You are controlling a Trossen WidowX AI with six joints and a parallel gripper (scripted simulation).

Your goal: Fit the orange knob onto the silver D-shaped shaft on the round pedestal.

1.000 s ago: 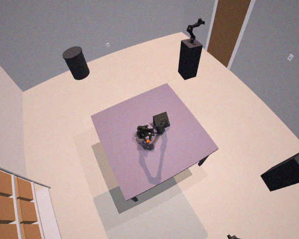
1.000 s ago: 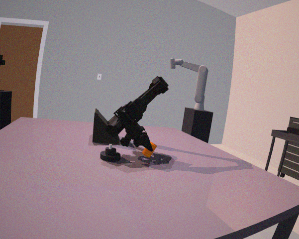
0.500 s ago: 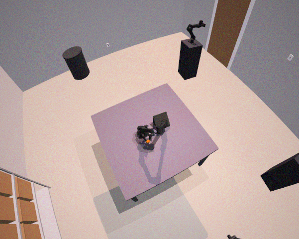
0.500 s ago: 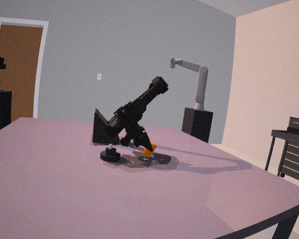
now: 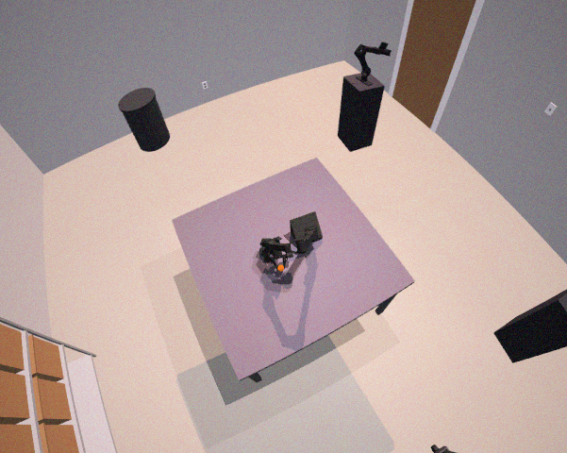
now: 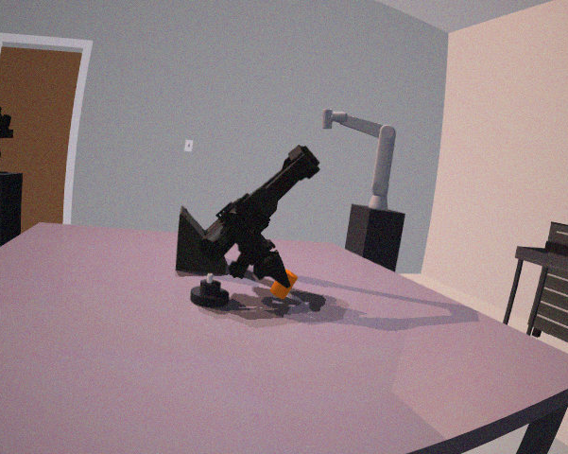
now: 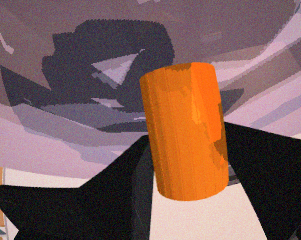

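The orange knob lies 10 mm above my gripper tip. From my gripper tip the other things lie so: round black pedestal (40 mm ahead, 190 mm to the right).
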